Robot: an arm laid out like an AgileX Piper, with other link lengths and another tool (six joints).
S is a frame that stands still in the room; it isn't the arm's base.
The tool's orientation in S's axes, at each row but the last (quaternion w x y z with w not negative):
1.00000 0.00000 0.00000 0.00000
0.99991 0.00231 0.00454 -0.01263
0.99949 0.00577 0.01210 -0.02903
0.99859 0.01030 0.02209 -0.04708
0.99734 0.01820 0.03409 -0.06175
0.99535 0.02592 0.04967 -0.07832
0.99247 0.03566 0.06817 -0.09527
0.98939 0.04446 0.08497 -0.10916
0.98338 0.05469 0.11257 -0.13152
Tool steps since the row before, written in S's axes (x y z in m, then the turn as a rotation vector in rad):
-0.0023 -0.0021 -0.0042 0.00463 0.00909 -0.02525
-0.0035 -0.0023 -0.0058 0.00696 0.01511 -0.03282
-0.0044 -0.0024 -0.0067 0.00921 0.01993 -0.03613
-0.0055 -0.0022 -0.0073 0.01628 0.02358 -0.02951
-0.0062 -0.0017 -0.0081 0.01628 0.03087 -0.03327
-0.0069 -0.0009 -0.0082 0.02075 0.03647 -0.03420
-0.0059 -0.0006 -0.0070 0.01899 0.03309 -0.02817
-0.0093 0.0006 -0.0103 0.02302 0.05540 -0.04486
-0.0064 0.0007 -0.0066 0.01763 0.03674 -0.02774
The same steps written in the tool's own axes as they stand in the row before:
-0.0023 -0.0021 -0.0042 0.00463 0.00909 -0.02525
-0.0034 -0.0024 -0.0058 0.00688 0.01513 -0.03283
-0.0041 -0.0027 -0.0068 0.00892 0.02004 -0.03614
-0.0049 -0.0028 -0.0075 0.01532 0.02446 -0.02931
-0.0054 -0.0027 -0.0084 0.01469 0.03157 -0.03335
-0.0058 -0.0023 -0.0087 0.01832 0.03776 -0.03418
-0.0046 -0.0021 -0.0076 0.01638 0.03446 -0.02817
-0.0072 -0.0022 -0.0116 0.01857 0.05589 -0.04629
-0.0046 -0.0016 -0.0078 0.01406 0.03786 -0.02826

